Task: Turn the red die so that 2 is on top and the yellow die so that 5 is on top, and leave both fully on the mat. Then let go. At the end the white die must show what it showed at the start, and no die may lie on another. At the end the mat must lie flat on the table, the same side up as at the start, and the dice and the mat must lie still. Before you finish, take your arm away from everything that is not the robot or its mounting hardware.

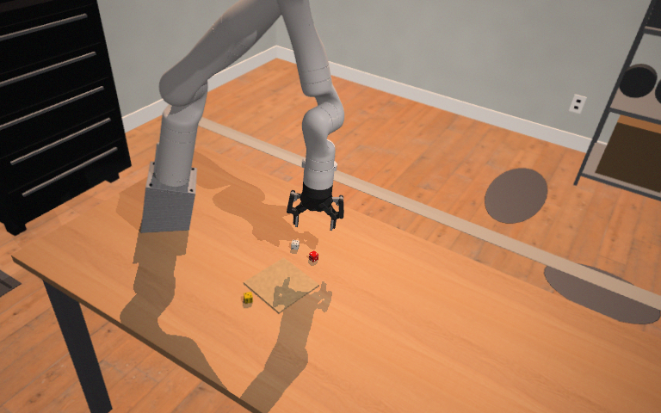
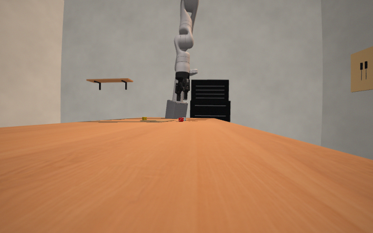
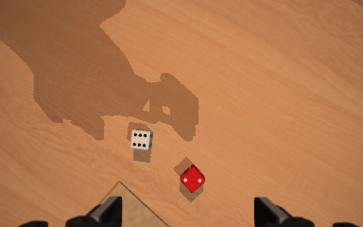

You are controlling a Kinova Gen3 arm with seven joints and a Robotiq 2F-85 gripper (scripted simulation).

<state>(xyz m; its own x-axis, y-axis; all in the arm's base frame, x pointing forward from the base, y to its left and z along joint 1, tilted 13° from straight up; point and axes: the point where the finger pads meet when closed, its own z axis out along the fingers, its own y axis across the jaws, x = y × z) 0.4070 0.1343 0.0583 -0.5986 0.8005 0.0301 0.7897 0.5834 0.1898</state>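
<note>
Now: the red die 11 cm below my hand. The rest, counted from my hand: white die 11 cm below, 7 cm behind; yellow die 23 cm to the right, 11 cm below, 1 cm behind; tan mat 13 cm to the right, 12 cm below, 1 cm ahead.
</note>
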